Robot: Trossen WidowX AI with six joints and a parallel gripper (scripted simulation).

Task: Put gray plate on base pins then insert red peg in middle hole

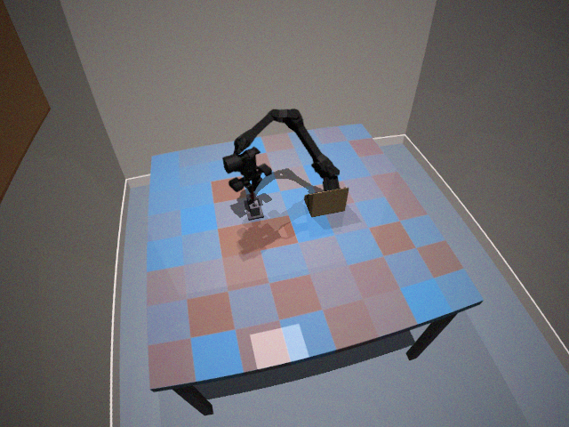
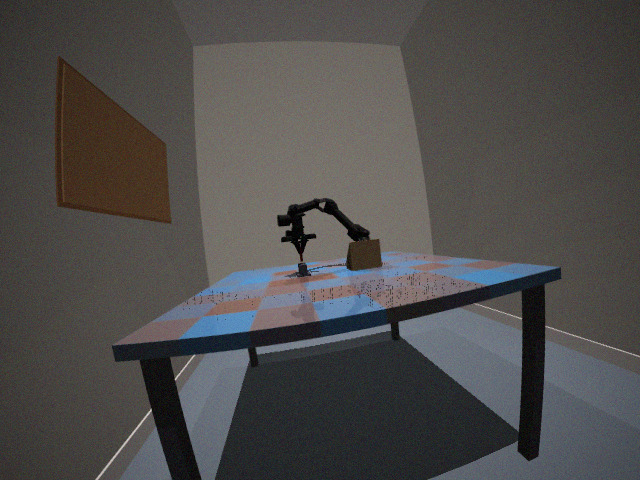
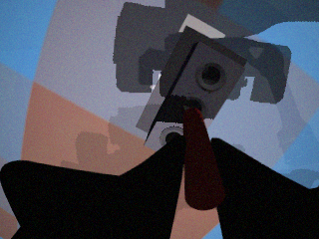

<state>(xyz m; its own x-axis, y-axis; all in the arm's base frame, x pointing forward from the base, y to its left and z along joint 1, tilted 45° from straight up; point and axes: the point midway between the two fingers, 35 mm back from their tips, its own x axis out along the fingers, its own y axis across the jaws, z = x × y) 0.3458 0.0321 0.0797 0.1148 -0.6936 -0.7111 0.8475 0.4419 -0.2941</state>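
Now: gripper tip 70 mm above the gray plate. Round my gripper tip: dark base 100 mm below; then red peg right at my gripper tip.
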